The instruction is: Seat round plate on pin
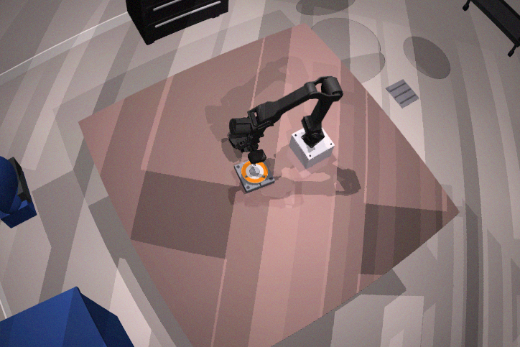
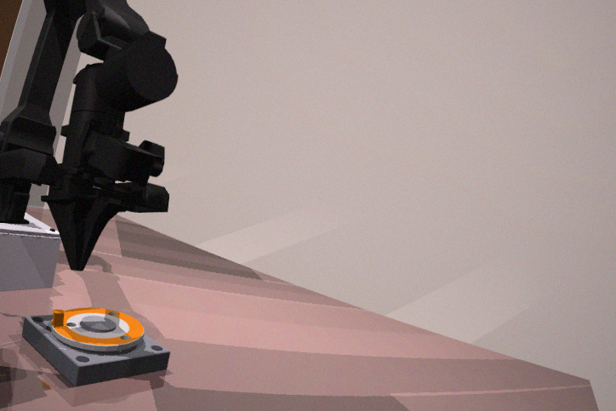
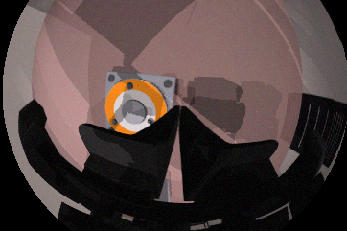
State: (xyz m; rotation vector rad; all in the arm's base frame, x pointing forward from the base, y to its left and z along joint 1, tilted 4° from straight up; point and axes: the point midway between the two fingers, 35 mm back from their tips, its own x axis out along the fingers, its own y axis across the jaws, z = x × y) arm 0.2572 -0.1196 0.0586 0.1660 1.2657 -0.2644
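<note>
Right now the round plate is 30 mm behind my gripper tip, 50 mm to the left of it and 80 mm below it. The rest, counted from my gripper tip: square grey base: 10 mm behind, 70 mm to the left, 90 mm below.
</note>
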